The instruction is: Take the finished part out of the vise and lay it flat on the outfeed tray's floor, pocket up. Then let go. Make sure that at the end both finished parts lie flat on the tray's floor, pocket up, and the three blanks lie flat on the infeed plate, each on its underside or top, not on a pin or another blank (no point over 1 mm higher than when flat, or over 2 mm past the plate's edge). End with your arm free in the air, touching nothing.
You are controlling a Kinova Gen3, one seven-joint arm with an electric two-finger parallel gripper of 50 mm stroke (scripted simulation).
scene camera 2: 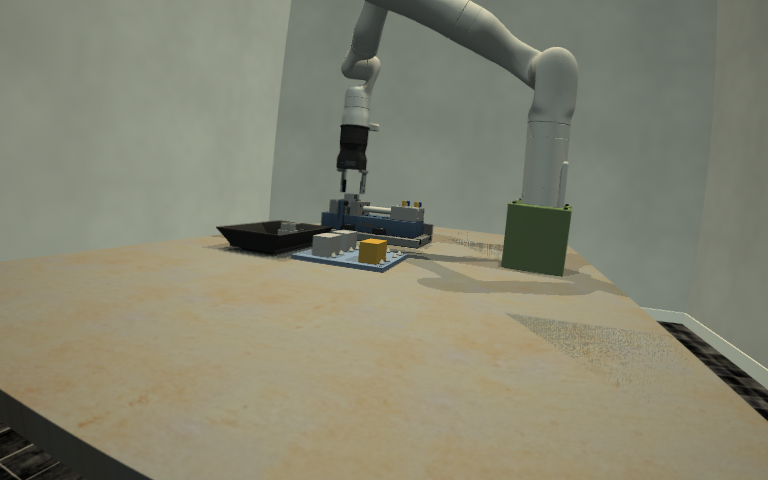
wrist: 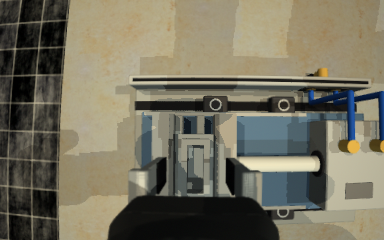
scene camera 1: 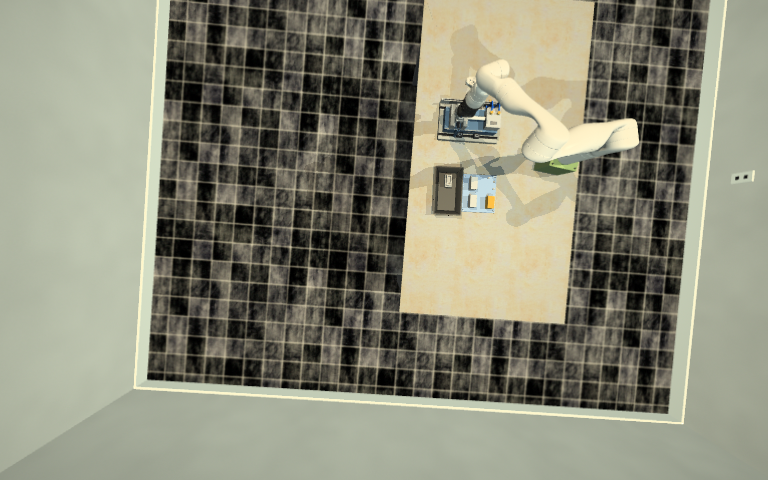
Labels:
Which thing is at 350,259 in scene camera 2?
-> A light blue plate.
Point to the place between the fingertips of the gripper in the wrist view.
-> At 196,170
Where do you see a light blue plate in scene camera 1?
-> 485,187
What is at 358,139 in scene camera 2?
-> The gripper.

